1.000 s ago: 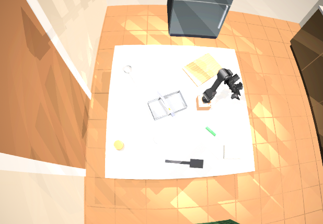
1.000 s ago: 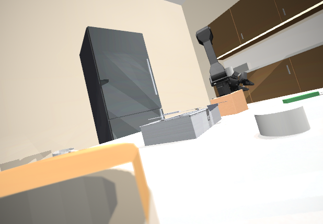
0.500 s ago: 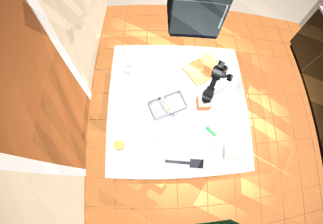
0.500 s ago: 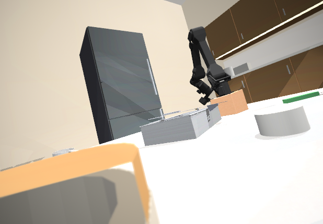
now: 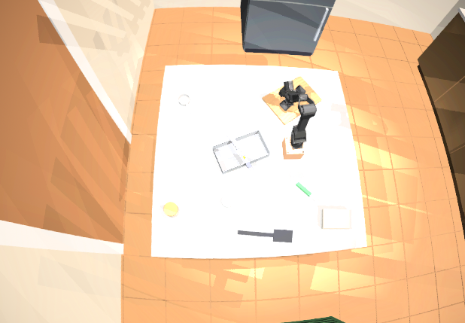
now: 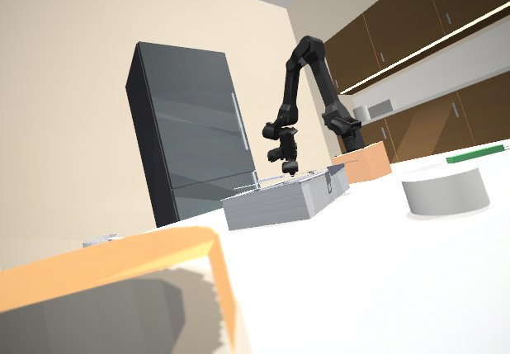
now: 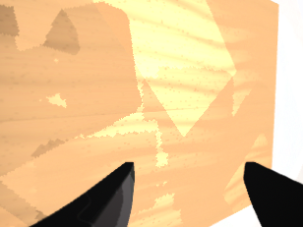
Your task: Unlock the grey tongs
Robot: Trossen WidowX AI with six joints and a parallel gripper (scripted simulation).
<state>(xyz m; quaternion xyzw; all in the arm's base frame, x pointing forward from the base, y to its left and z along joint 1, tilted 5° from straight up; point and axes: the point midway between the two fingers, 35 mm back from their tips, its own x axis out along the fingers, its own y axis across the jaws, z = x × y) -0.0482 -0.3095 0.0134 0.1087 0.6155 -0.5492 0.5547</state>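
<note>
The yellow lock piece lies 380 mm ahead of my gripper tip, 370 mm to the left of it and 10 mm below it. From my gripper tip the other things lie so: roasting tin (390 mm ahead, 320 mm to the left, 50 mm below); then green-handled tool (620 mm to the left, 70 mm below, 10 mm ahead); then wooden board (70 mm below, 30 mm to the right, 20 mm behind).
</note>
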